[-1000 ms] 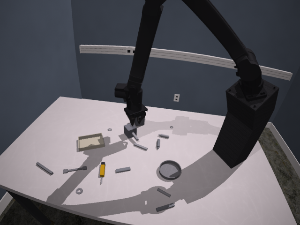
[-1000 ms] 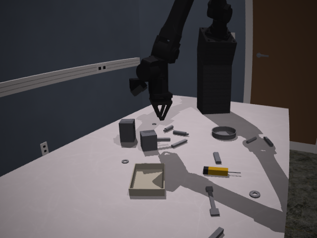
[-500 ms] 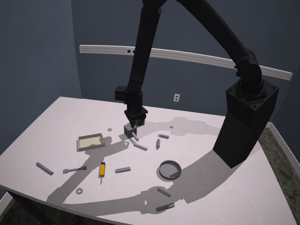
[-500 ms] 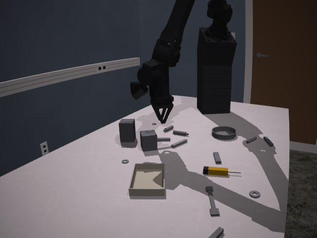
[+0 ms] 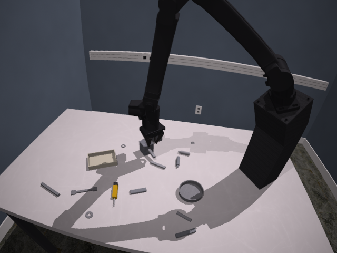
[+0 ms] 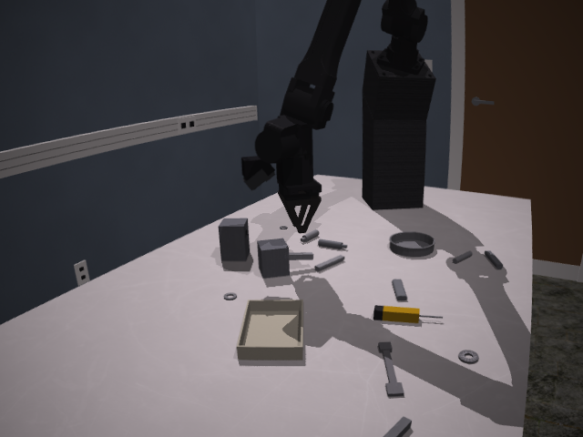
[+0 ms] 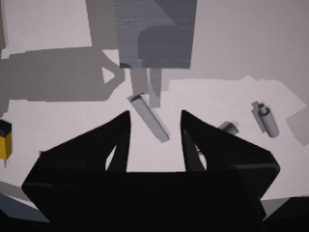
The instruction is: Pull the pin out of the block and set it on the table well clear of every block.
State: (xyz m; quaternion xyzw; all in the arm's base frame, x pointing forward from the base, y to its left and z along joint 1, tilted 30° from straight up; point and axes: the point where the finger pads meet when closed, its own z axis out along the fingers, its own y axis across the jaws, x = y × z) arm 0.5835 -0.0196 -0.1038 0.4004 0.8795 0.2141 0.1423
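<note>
My gripper is now 6 cm above the grey pin, 1 cm to the left of it and 1 cm short of it. Also, from my hand: taller grey block: 15 cm to the right, 5 cm below, 1 cm ahead; beige tray: 23 cm ahead, 9 cm to the left, 9 cm below; grey bar: 9 cm below, 5 cm to the left, 4 cm behind.
</note>
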